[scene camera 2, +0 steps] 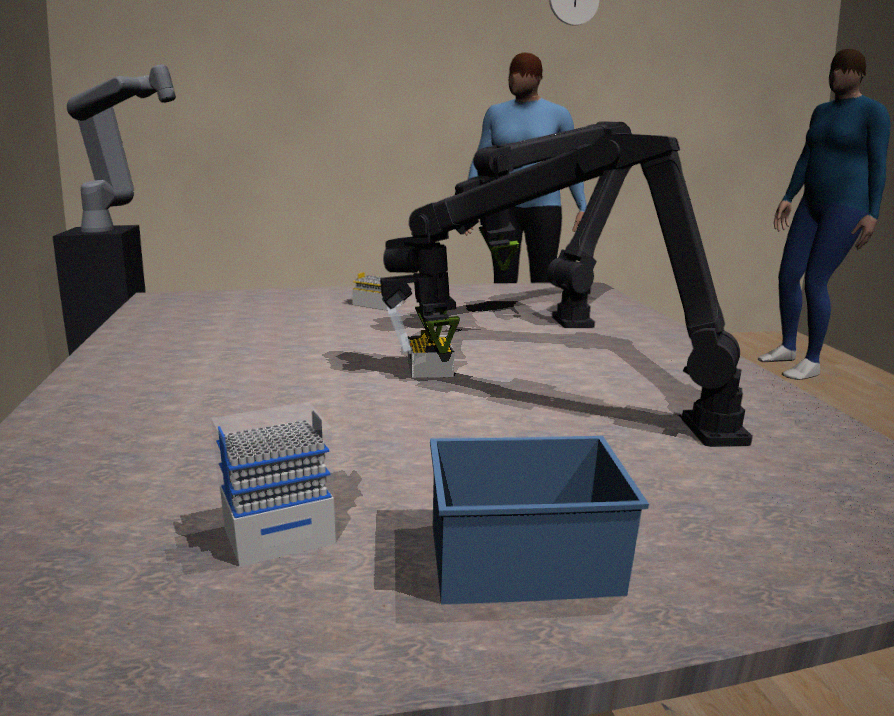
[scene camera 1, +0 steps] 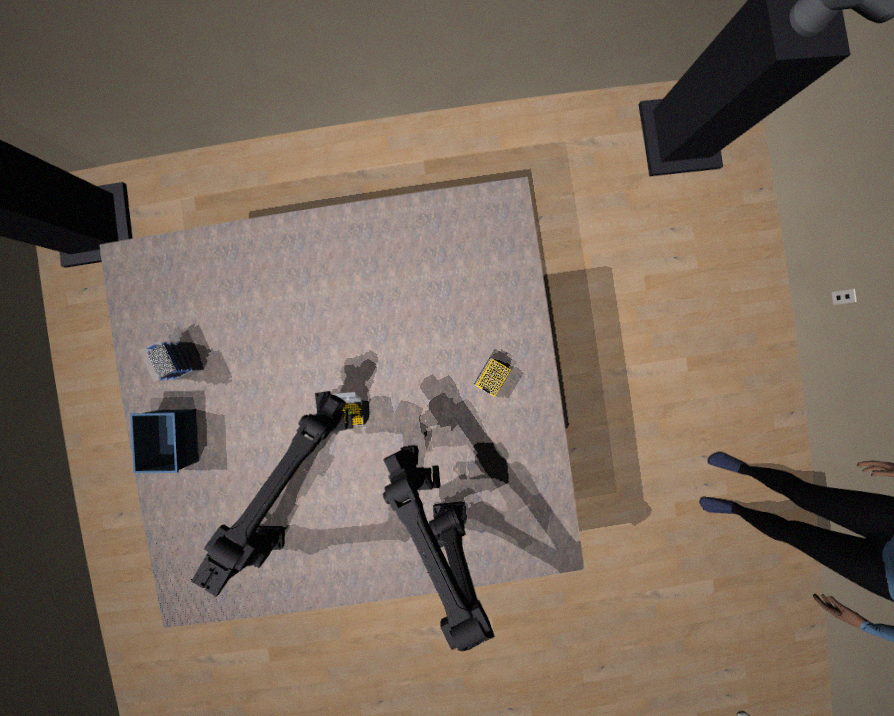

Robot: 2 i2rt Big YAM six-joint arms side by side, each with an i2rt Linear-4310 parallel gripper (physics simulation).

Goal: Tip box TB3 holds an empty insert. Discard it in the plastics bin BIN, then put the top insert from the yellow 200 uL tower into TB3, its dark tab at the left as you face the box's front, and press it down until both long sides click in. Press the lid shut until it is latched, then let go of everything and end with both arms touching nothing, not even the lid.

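Places are measured from the left arm's base along level axes (x ahead, y left, z up), in millimetres.
Pixels of known places: left gripper, fingertip midpoint: (scene camera 2: 438, 346); right gripper, fingertip midpoint: (scene camera 2: 499, 262); left arm's base, link origin: (scene camera 2: 715, 431) (scene camera 1: 268, 536); right arm's base, link origin: (scene camera 2: 572, 321) (scene camera 1: 449, 513).
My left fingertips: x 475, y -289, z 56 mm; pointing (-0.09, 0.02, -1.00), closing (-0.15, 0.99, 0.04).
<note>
For each thing: its top centre in the pictures, then the offset to it from my left fingertips.
- yellow insert, top centre: (scene camera 2: 430, 337) (scene camera 1: 345, 415) dz +10, dx +17, dy -31 mm
- blue bin BIN, top centre: (scene camera 2: 531, 469) (scene camera 1: 153, 443) dz +64, dx -84, dy +646 mm
- blue-banded tip tower, top centre: (scene camera 2: 270, 422) (scene camera 1: 156, 361) dz +98, dx +210, dy +604 mm
Tip box TB3 (scene camera 1: 348, 423) (scene camera 2: 432, 365) stands mid-table with a yellow insert (scene camera 1: 355, 412) (scene camera 2: 419, 343) at its top; whether its long sides are clicked in and where its dark tab lies cannot be told. Its clear lid (scene camera 2: 399, 330) stands open. My left gripper (scene camera 2: 440, 347) is open, with its green fingers low at the insert; contact cannot be told. In scene camera 1 the wrist hides these fingers. My right gripper (scene camera 2: 504, 257) is open, raised away from the box. The yellow tower (scene camera 1: 493, 376) (scene camera 2: 368, 292) stands farther back in scene camera 2. The blue bin BIN (scene camera 1: 154, 471) (scene camera 2: 537, 555) has its floor in shadow.
A blue-banded tip tower (scene camera 1: 164, 360) (scene camera 2: 277, 525) stands beside the bin, its clear lid open. In scene camera 2 the left arm reaches in from the right, and the right arm stands behind it. People stand beyond the table.
</note>
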